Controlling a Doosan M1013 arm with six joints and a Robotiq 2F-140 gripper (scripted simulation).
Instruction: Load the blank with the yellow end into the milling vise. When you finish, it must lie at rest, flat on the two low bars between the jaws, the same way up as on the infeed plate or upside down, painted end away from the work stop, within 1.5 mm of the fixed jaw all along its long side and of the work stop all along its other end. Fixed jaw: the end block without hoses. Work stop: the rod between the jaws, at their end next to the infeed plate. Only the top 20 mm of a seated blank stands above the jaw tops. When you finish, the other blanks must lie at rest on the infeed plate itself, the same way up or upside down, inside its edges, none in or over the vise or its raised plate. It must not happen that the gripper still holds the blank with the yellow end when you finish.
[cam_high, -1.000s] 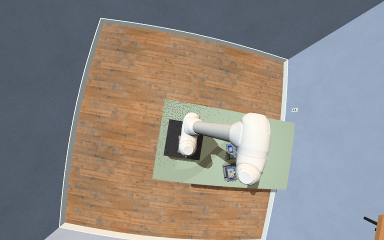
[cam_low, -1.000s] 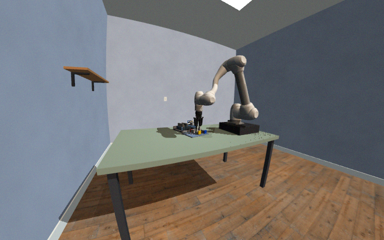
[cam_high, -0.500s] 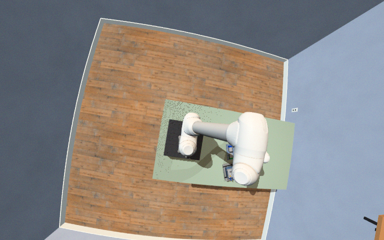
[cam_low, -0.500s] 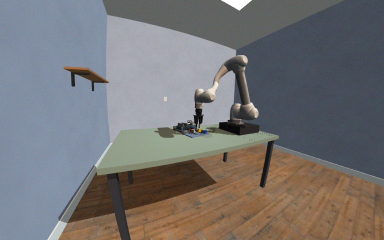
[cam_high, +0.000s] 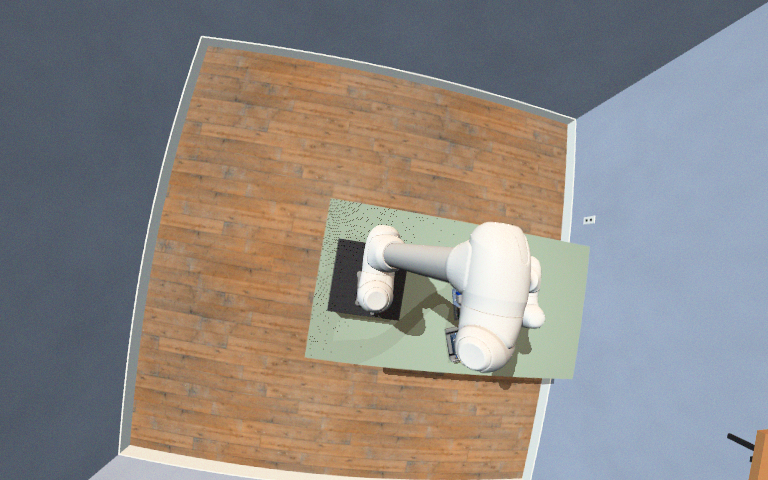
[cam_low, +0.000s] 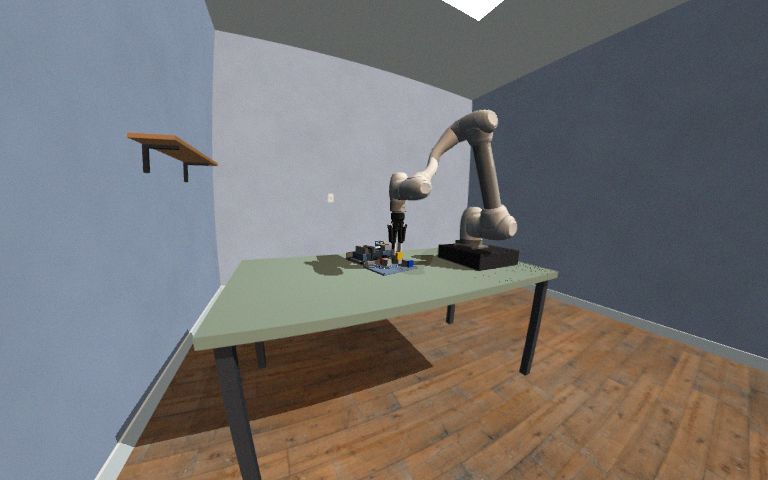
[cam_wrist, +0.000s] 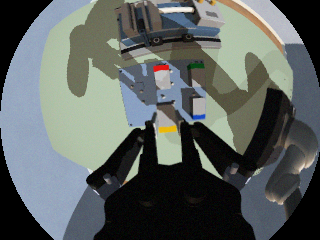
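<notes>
Now: the blue infeed plate 120 mm below my hand, 40 mm to the right of it and 10 mm ahead of it. Round my hand: red-ended blank: 90 mm to the right, 90 mm below, 10 mm ahead; blank with yellow end: 30 mm below; blue-ended blank: 90 mm below, 90 mm behind, 10 mm to the right.
</notes>
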